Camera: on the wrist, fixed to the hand. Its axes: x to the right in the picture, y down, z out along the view.
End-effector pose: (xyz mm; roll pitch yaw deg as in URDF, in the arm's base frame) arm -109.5 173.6 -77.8 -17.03 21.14 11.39
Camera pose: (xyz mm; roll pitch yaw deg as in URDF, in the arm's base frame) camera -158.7 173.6 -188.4 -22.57 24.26 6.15
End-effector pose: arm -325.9 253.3 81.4 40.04 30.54 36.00
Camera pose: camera -415.6 319.7 34.6 36.58 36.29 36.11
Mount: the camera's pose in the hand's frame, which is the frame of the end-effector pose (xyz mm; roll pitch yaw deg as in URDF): -5.1 44.6 -112.4 -3.66 4.46 -3.64
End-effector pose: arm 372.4 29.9 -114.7 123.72 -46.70 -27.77
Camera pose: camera 337.3 126.1 -50.2 114.24 -45.86 -19.53
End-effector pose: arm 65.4 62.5 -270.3 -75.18 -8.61 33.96
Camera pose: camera 124.5 -15.0 -342.1 -77.79 -10.94 28.62
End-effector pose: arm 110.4 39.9 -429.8 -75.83 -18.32 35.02
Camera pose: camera 180.9 -30.4 -498.6 -77.49 -20.67 29.45
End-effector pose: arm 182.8 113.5 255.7 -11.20 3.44 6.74
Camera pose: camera 168.1 133.8 137.3 -15.13 7.10 2.28
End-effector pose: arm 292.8 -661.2 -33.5 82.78 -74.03 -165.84
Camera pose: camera 350.9 -767.3 -30.1 68.43 -69.49 -154.45
